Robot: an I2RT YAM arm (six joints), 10 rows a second.
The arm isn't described. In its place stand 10 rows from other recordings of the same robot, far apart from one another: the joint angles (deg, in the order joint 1, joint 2, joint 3, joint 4, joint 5, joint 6), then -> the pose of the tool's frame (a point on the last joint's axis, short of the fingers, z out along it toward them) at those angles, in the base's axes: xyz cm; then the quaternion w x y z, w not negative.
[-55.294, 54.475, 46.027, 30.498, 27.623, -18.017] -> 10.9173, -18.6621, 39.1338, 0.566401, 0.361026, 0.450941, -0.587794
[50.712, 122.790, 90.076, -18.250, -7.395, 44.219] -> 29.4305, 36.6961, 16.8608, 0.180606, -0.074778, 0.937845, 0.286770
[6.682, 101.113, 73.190, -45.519, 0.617, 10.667] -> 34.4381, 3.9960, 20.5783, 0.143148, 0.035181, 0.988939, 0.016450
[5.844, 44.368, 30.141, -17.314, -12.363, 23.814] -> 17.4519, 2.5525, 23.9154, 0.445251, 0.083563, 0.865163, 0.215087
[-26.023, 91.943, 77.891, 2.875, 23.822, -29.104] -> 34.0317, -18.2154, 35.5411, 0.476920, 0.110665, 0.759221, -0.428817
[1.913, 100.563, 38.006, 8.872, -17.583, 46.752] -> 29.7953, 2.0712, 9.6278, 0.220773, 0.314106, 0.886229, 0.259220
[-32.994, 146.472, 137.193, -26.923, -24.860, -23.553] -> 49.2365, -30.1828, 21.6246, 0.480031, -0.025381, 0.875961, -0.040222
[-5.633, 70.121, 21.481, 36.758, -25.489, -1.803] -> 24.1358, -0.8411, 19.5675, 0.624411, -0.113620, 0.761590, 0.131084
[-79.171, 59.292, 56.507, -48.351, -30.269, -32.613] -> 5.4926, -19.1629, 30.6949, 0.383946, 0.279981, 0.870548, -0.127840
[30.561, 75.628, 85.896, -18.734, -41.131, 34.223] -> 23.3130, 16.4854, 45.7108, 0.373719, -0.206605, 0.716072, 0.552168
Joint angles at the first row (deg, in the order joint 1, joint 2, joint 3, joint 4, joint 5, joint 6):
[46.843 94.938 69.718 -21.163 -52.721 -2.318]
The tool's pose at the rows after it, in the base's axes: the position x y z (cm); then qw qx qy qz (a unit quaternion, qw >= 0):
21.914, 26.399, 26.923, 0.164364, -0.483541, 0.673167, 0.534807
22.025, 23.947, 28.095, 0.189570, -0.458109, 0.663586, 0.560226
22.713, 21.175, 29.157, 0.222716, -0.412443, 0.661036, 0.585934
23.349, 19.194, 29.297, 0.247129, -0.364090, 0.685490, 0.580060
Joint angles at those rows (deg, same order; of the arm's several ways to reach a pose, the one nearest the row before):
[45.375 90.810 66.639 -17.664 -55.900 0.678]
[42.016 85.680 62.329 -12.259 -58.938 5.158]
[37.220 81.008 57.656 -3.161 -61.332 13.586]
[33.619 78.523 55.085 -0.103 -59.133 18.446]

